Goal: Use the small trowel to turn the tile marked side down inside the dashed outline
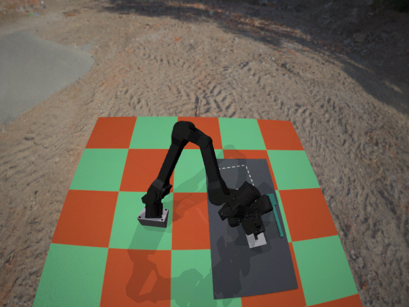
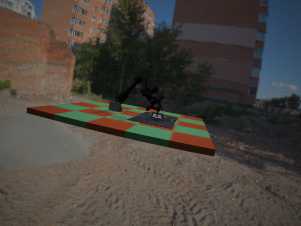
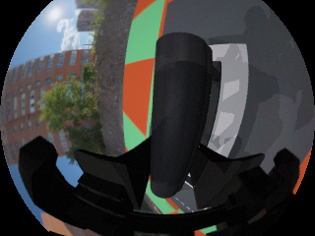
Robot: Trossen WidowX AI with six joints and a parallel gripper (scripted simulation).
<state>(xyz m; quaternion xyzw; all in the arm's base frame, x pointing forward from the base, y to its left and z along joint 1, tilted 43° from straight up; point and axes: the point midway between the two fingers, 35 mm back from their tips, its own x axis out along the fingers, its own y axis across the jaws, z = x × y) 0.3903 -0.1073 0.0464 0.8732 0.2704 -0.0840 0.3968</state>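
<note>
My gripper tip is 30 mm past the tile, 110 mm to the right of it and 50 mm above it. The rest, counted from my gripper tip: dark mat 30 mm behind, 20 mm to the left, 100 mm below; then teal trowel 110 mm ahead, 30 mm to the left, 70 mm below.
</note>
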